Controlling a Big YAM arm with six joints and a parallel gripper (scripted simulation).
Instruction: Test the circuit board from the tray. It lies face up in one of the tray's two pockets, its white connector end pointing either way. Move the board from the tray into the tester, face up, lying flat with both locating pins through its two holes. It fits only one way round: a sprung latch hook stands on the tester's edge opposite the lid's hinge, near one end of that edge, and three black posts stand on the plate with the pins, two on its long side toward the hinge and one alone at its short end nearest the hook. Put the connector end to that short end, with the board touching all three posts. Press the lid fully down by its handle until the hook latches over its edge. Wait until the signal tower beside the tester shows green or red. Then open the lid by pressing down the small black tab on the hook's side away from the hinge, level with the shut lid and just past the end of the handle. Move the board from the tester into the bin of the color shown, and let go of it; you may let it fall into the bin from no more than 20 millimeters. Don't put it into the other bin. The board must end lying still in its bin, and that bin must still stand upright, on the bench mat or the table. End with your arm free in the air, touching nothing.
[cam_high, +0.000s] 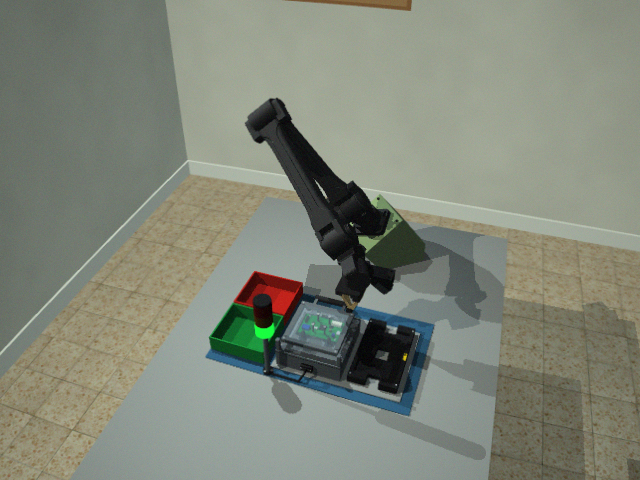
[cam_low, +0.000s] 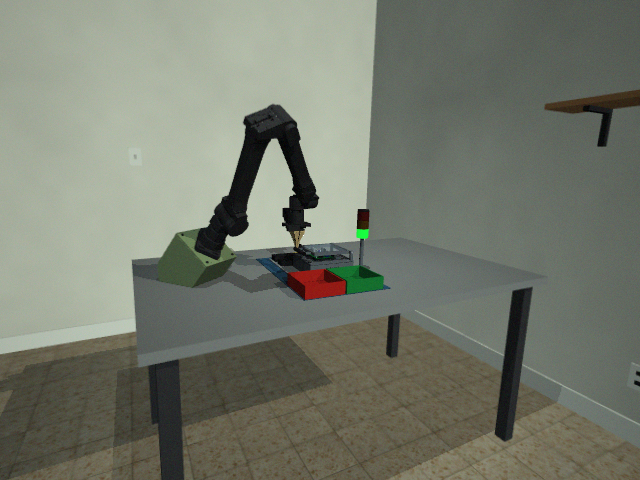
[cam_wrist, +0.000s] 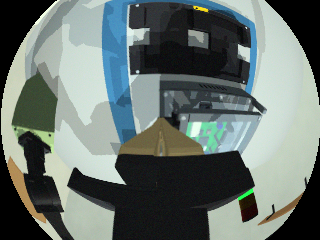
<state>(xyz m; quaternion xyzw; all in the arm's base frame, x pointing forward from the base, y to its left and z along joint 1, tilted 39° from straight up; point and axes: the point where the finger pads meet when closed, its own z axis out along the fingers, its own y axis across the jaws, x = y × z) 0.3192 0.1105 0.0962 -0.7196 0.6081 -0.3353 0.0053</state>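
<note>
My gripper is now 10 mm short of the latch hook and 10 mm above it. The rest, counted from my hand: tester plate 80 mm ahead, 50 mm to the right, 30 mm below; then green circuit board 80 mm ahead, 60 mm to the right, 30 mm below; then clear lid 80 mm ahead, 60 mm to the right, 10 mm below.
</note>
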